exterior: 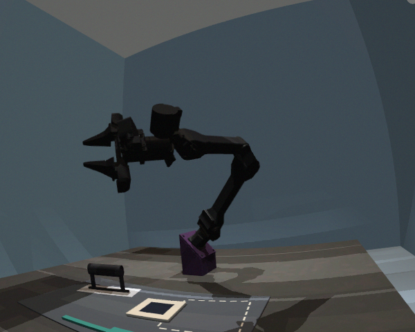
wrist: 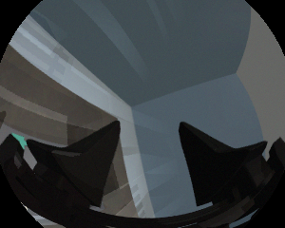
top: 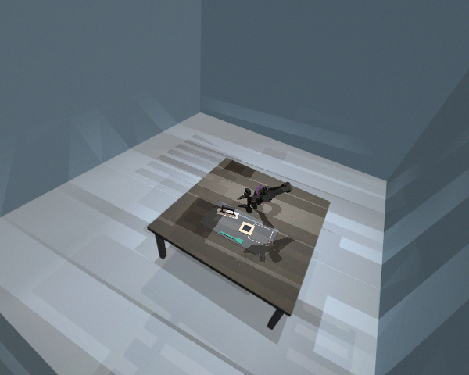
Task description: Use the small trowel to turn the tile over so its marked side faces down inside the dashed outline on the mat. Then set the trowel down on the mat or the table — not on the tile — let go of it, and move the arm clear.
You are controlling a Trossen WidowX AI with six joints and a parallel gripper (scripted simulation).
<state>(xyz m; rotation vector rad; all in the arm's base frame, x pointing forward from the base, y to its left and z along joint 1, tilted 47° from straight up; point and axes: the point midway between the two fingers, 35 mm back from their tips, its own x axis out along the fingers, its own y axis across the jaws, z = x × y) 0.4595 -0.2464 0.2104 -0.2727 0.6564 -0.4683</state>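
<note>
Right now my gripper tip is 36 cm above the trowel, 20 cm past it and 12 cm to the left of it. The rest, counted from my gripper tip: grey mat 41 cm below, 11 cm behind, 2 cm to the left; tile 39 cm below, 12 cm behind, 8 cm to the left; teal-green flat tool 39 cm below, 3 cm to the left, 3 cm ahead.
</note>
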